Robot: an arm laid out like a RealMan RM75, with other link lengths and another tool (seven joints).
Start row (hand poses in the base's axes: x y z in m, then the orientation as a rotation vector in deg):
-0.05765 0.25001 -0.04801 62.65 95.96 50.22
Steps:
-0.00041 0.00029 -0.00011 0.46 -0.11 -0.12
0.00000 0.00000 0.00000 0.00 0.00 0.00
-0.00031 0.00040 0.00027 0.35 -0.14 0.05
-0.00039 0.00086 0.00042 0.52 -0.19 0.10
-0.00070 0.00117 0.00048 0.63 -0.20 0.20
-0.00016 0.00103 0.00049 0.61 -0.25 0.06
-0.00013 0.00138 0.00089 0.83 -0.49 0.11
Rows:
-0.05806 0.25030 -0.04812 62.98 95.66 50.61
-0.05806 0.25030 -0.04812 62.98 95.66 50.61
-0.05837 0.25070 -0.04785 63.09 95.48 51.02
-0.05876 0.25156 -0.04743 63.25 95.25 51.64
-0.05946 0.25273 -0.04695 63.40 95.04 52.43
-0.05962 0.25376 -0.04646 63.61 94.70 53.13
-0.05975 0.25514 -0.04557 63.78 94.13 54.17

